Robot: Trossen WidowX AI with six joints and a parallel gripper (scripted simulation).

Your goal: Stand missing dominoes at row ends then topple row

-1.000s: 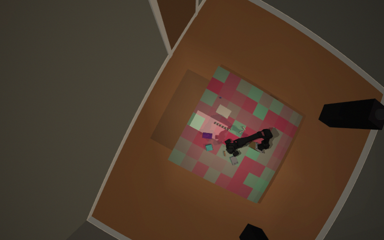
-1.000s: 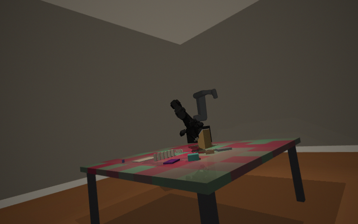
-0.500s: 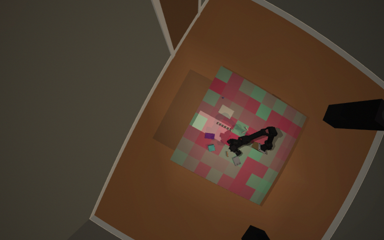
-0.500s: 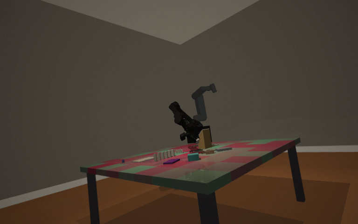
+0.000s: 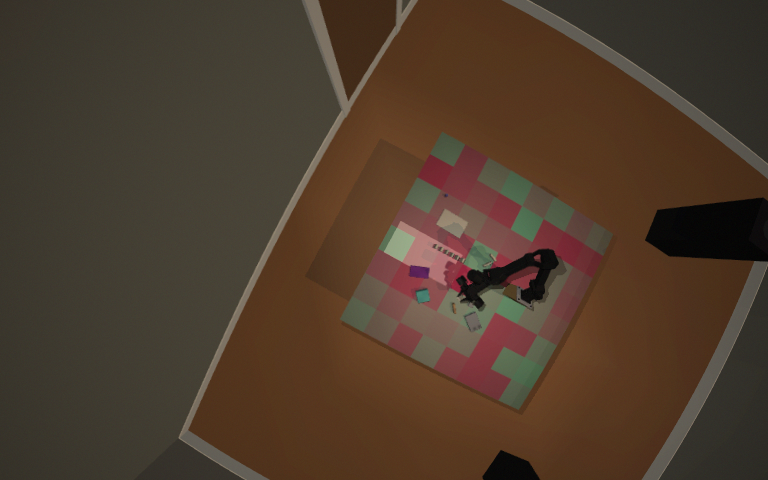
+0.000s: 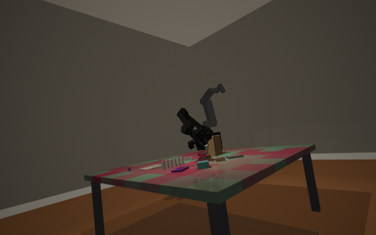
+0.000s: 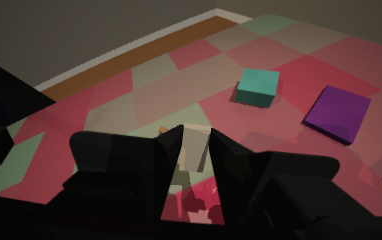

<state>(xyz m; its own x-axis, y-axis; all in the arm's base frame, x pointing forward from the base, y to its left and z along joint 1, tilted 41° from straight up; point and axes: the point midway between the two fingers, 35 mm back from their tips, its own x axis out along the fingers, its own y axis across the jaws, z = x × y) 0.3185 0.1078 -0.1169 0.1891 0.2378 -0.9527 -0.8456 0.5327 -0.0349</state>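
My gripper tip is now 4 cm past the brown block, 7 cm to the right of it and 10 cm above it. The rest, counted from my gripper tip: grey slab 19 cm behind, 9 cm to the left, 10 cm below; teal block 16 cm ahead, 9 cm to the left, 9 cm below; beige card 21 cm ahead, 37 cm to the right, 11 cm below.
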